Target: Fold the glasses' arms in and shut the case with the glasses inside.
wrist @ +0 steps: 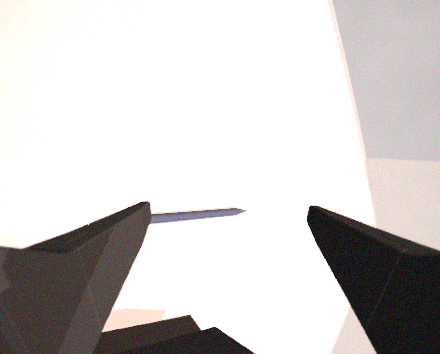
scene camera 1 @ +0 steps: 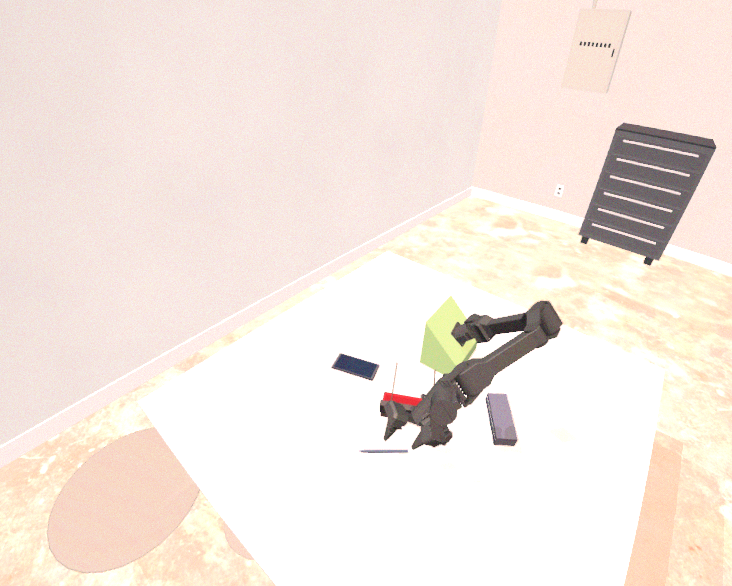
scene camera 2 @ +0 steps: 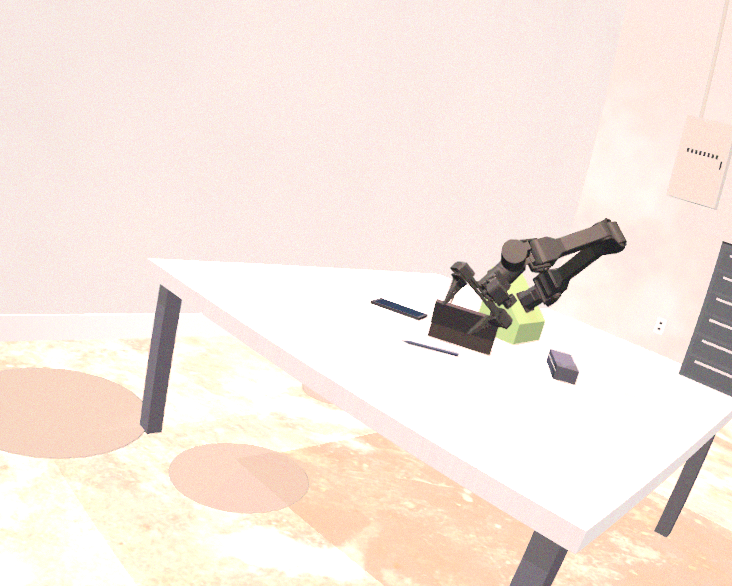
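Pixels of known places: gripper, fingertip midpoint: point(wrist: 230, 211) point(scene camera 1: 398, 444) point(scene camera 2: 455, 320); arm's base, origin of the base link: point(scene camera 1: 459, 334) point(scene camera 2: 524, 302).
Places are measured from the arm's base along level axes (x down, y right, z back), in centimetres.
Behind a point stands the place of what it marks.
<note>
The open glasses case point(scene camera 1: 401, 399) @(x 7.3, y 7.0, z -29.1 cm) point(scene camera 2: 448, 329) @(x 7.4, y 6.1, z -34.0 cm) point(wrist: 155, 332) @(x 9.3, y 6.2, z -34.0 cm) shows red lining in scene camera 1 and dark, raised outer panels in scene camera 2; part of its dark edge is low in the wrist view. The glasses point(scene camera 1: 394, 382) @(x 3.9, y 10.7, z -27.0 cm) show as two thin arms sticking up at the case, unfolded; their front is hidden behind the case and the robot. My gripper point(scene camera 1: 400, 443) @(x 1.7, y -0.2, z -46.0 cm) point(scene camera 2: 459, 317) @(x 1.7, y -0.2, z -46.0 cm) point(wrist: 230, 211) @(x 1.7, y -0.2, z -46.0 cm) is open and empty, fingers wide apart. It hangs over the case's pen side, tips pointing down. Whether a finger touches the case I cannot tell.
A pen point(scene camera 1: 384, 451) @(x 9.9, y 3.7, z -45.3 cm) point(scene camera 2: 431, 348) @(x 10.2, y 3.8, z -45.6 cm) point(wrist: 200, 216) @(x 9.8, y 4.2, z -45.2 cm) lies near the case and gripper. A dark phone point(scene camera 1: 355, 366) @(x 9.9, y 27.2, z -23.2 cm) point(scene camera 2: 398, 308) @(x 9.9, y 26.9, z -24.2 cm) lies beyond the case. A green block point(scene camera 1: 438, 339) @(x -3.0, y 4.4, z -9.5 cm) point(scene camera 2: 518, 333) @(x 7.3, y -4.0, z -9.4 cm) stands by the arm's base. A purple-grey box point(scene camera 1: 501, 418) @(x 7.2, y -21.5, z -20.3 cm) point(scene camera 2: 562, 366) @(x 7.2, y -23.0, z -26.2 cm) lies to the right on the white table point(scene camera 1: 518, 519) @(x 10.7, y -33.2, z -44.5 cm) point(scene camera 2: 427, 397) @(x 10.7, y -11.3, z -73.4 cm).
</note>
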